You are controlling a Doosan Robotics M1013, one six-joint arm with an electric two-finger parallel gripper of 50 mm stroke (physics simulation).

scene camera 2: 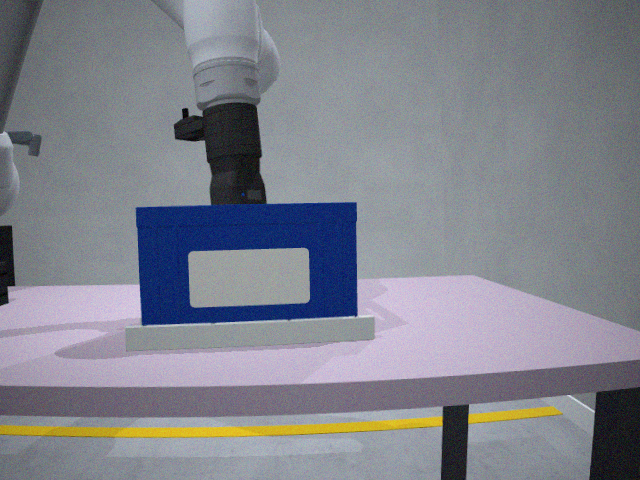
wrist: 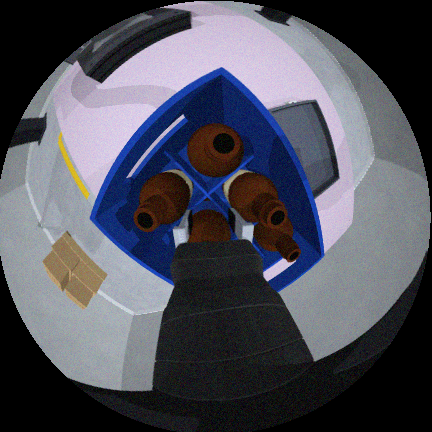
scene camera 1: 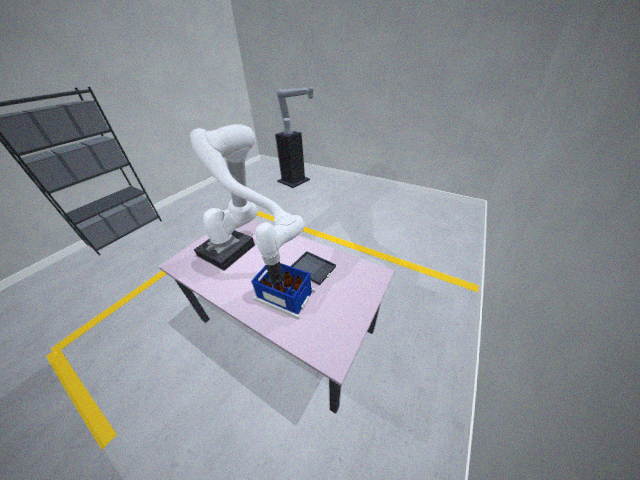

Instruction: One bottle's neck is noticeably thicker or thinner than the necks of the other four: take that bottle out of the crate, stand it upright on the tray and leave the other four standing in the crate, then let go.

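Frame: origin at the arm's base, x up, y right, z ahead, level; millimetres.
Seen in the pictures: gripper, between the fingertips: (wrist: 209, 215); arm's base, origin of its link: (scene camera 1: 223, 243).
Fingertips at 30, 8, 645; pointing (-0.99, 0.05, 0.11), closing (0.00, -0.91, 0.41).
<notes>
Pixels of each thing's middle, then the offset from my fingertips to it, as dx, dy, dz. "pt": a spot on its surface instead. Level surfaces: height alone.
- blue crate, middle of its body: (scene camera 2: 247, 267) (wrist: 226, 213) (scene camera 1: 283, 287) -17, -21, +16
- top bottle, middle of its body: (wrist: 214, 150) -19, -44, -77
- left bottle, middle of its body: (wrist: 165, 196) -19, +49, -50
- right bottle, middle of its body: (wrist: 251, 195) (scene camera 1: 288, 281) -19, -70, +7
- far-right bottle, middle of its body: (wrist: 271, 228) (scene camera 1: 299, 286) -19, -88, +84
- dark tray, middle of its body: (wrist: 312, 148) (scene camera 1: 312, 266) -92, -302, -14
- pale base, a spot on its surface: (scene camera 2: 248, 335) pt -90, +80, +42
- pink table, height of its surface: dx -104
The blue crate (scene camera 1: 292, 304) (scene camera 2: 330, 268) (wrist: 240, 105) holds five brown bottles. In the wrist view they are a top bottle (wrist: 212, 162), a left bottle (wrist: 165, 195), a right bottle (wrist: 250, 192), a far-right bottle (wrist: 270, 235) and a near bottle (wrist: 209, 227). The far-right neck looks slimmest, but the slant makes this uncertain. My gripper (wrist: 209, 215) is open and points down into the crate, fingers on either side of the near bottle, whose neck is hidden by the gripper body. In scene camera 2 the crate wall hides the fingers. The dark tray (scene camera 1: 312, 266) (wrist: 327, 137) is empty.
The crate stands on a pale base (scene camera 2: 248, 335) on the pink table (scene camera 1: 341, 320). The tray lies beside it. The robot's black mount (scene camera 1: 224, 258) is at the table's other end. Crate walls and dividers (wrist: 190, 172) surround the bottles; the right bottle leans visually near the far-right one.
</notes>
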